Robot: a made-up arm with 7 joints. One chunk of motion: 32 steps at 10 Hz.
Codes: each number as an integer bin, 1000 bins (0 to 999) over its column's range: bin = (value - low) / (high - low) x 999, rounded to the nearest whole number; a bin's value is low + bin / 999 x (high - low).
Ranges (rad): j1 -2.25..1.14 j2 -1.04..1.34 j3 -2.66..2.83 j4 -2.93..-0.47 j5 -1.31..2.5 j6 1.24..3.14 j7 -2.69..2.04
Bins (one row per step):
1: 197 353 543 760 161 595 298
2: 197 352 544 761 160 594 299
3: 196 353 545 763 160 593 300
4: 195 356 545 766 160 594 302
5: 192 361 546 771 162 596 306
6: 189 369 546 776 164 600 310
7: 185 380 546 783 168 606 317
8: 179 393 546 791 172 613 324
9: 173 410 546 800 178 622 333
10: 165 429 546 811 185 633 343
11: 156 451 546 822 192 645 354
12: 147 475 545 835 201 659 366
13: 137 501 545 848 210 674 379
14: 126 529 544 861 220 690 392
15: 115 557 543 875 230 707 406
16: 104 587 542 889 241 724 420
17: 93 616 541 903 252 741 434
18: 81 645 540 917 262 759 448
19: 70 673 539 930 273 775 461
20: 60 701 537 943 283 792 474
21: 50 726 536 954 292 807 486
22: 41 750 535 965 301 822 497
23: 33 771 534 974 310 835 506
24: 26 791 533 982 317 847 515
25: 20 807 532 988 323 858 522
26: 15 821 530 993 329 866 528
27: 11 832 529 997 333 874 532
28: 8 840 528 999 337 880 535
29: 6 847 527 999 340 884 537
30: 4 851 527 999 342 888 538
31: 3 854 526 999 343 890 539
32: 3 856 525 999 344 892 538
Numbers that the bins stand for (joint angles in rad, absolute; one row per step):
1: -1.5815 -0.1990 0.3241 -1.0585 -0.6960 2.3716 -1.2790
2: -1.5815 -0.2014 0.3295 -1.0561 -0.6998 2.3697 -1.2743
3: -1.5849 -0.1990 0.3350 -1.0511 -0.6998 2.3678 -1.2696
4: -1.5883 -0.1919 0.3350 -1.0438 -0.6998 2.3697 -1.2601
5: -1.5985 -0.1800 0.3405 -1.0314 -0.6922 2.3735 -1.2412
6: -1.6086 -0.1609 0.3405 -1.0191 -0.6845 2.3811 -1.2222
7: -1.6222 -0.1347 0.3405 -1.0019 -0.6693 2.3926 -1.1891
8: -1.6426 -0.1037 0.3405 -0.9822 -0.6540 2.4059 -1.1559
9: -1.6629 -0.0632 0.3405 -0.9600 -0.6311 2.4230 -1.1133
10: -1.6901 -0.0180 0.3405 -0.9329 -0.6044 2.4439 -1.0660
11: -1.7206 0.0345 0.3405 -0.9059 -0.5777 2.4667 -1.0139
12: -1.7512 0.0916 0.3350 -0.8738 -0.5434 2.4934 -0.9571
13: -1.7851 0.1536 0.3350 -0.8418 -0.5091 2.5219 -0.8955
14: -1.8224 0.2203 0.3295 -0.8098 -0.4710 2.5523 -0.8340
15: -1.8598 0.2870 0.3241 -0.7753 -0.4328 2.5846 -0.7677
16: -1.8971 0.3585 0.3186 -0.7409 -0.3909 2.6170 -0.7014
17: -1.9344 0.4275 0.3131 -0.7064 -0.3489 2.6493 -0.6351
18: -1.9751 0.4966 0.3076 -0.6719 -0.3108 2.6835 -0.5688
19: -2.0125 0.5633 0.3021 -0.6399 -0.2688 2.7140 -0.5073
20: -2.0464 0.6301 0.2911 -0.6079 -0.2307 2.7463 -0.4457
21: -2.0803 0.6896 0.2856 -0.5808 -0.1964 2.7748 -0.3889
22: -2.1109 0.7468 0.2801 -0.5537 -0.1620 2.8034 -0.3368
23: -2.1380 0.7968 0.2746 -0.5316 -0.1277 2.8281 -0.2942
24: -2.1618 0.8445 0.2691 -0.5119 -0.1010 2.8509 -0.2516
25: -2.1821 0.8826 0.2636 -0.4971 -0.0781 2.8718 -0.2185
26: -2.1991 0.9159 0.2526 -0.4848 -0.0553 2.8870 -0.1901
27: -2.2127 0.9421 0.2471 -0.4749 -0.0400 2.9023 -0.1711
28: -2.2229 0.9612 0.2416 -0.4700 -0.0247 2.9137 -0.1569
29: -2.2296 0.9779 0.2361 -0.4700 -0.0133 2.9213 -0.1474
30: -2.2364 0.9874 0.2361 -0.4700 -0.0057 2.9289 -0.1427
31: -2.2398 0.9946 0.2306 -0.4700 -0.0019 2.9327 -0.1380
32: -2.2398 0.9993 0.2251 -0.4700 0.0020 2.9365 -0.1427

